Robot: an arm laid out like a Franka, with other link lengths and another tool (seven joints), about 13 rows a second.
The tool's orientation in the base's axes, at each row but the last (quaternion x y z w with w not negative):
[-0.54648 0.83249 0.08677 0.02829]
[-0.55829 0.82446 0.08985 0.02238]
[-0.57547 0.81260 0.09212 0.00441]
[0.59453 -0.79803 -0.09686 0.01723]
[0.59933 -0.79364 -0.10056 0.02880]
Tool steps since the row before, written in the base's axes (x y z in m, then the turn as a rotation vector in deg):
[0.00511 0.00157 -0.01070 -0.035 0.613 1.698]
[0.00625 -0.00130 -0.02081 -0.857 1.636 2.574]
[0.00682 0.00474 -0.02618 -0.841 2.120 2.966]
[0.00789 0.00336 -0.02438 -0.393 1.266 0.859]
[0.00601 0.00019 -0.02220 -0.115 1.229 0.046]
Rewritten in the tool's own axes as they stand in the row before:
[-0.00195 -0.00528 0.01055 -0.782 0.462 -1.561]
[0.00170 -0.00881 0.01983 -1.531 1.699 -2.192]
[-0.00377 -0.00865 0.02579 -2.033 1.896 -2.504]
[-0.00337 -0.01081 0.02323 -1.166 0.869 -0.617]
[-0.00020 -0.00994 0.02074 -1.148 0.439 0.128]

